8 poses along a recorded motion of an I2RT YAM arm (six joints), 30 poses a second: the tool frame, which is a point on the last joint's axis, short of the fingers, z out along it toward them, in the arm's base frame.
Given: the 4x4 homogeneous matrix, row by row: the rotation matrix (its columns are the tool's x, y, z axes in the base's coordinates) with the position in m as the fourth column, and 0 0 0 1 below. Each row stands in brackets.
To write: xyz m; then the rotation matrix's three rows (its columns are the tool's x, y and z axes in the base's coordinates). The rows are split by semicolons. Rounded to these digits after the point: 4 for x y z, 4 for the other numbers.
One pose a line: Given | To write
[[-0.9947 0.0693 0.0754 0.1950], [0.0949 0.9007 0.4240 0.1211], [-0.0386 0.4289 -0.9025 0.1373], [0 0 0 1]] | 0.1950 0.1211 0.1373; -0.9947 0.0693 0.0754; 0.0949 0.9007 0.4240; -0.0386 0.4289 -0.9025
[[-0.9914 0.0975 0.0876 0.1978], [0.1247 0.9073 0.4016 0.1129], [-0.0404 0.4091 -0.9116 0.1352], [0 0 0 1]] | 0.1978 0.1129 0.1352; -0.9914 0.0975 0.0876; 0.1247 0.9073 0.4016; -0.0404 0.4091 -0.9116
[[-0.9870 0.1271 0.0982 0.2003], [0.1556 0.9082 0.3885 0.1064], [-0.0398 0.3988 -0.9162 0.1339], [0 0 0 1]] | 0.2003 0.1064 0.1339; -0.9870 0.1271 0.0982; 0.1556 0.9082 0.3885; -0.0398 0.3988 -0.9162
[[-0.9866 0.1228 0.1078 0.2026], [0.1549 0.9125 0.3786 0.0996], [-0.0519 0.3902 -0.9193 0.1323], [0 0 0 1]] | 0.2026 0.0996 0.1323; -0.9866 0.1228 0.1078; 0.1549 0.9125 0.3786; -0.0519 0.3902 -0.9193
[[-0.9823 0.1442 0.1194 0.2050], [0.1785 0.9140 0.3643 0.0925], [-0.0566 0.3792 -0.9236 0.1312], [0 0 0 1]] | 0.2050 0.0925 0.1312; -0.9823 0.1442 0.1194; 0.1785 0.9140 0.3643; -0.0566 0.3792 -0.9236
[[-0.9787 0.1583 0.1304 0.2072], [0.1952 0.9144 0.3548 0.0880], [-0.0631 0.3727 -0.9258 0.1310], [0 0 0 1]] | 0.2072 0.0880 0.1310; -0.9787 0.1583 0.1304; 0.1952 0.9144 0.3548; -0.0631 0.3727 -0.9258
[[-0.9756 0.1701 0.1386 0.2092], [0.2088 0.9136 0.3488 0.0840], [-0.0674 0.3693 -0.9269 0.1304], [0 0 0 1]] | 0.2092 0.0840 0.1304; -0.9756 0.1701 0.1386; 0.2088 0.9136 0.3488; -0.0674 0.3693 -0.9269
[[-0.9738 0.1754 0.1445 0.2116], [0.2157 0.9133 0.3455 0.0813], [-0.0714 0.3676 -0.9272 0.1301], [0 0 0 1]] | 0.2116 0.0813 0.1301; -0.9738 0.1754 0.1445; 0.2157 0.9133 0.3455; -0.0714 0.3676 -0.9272
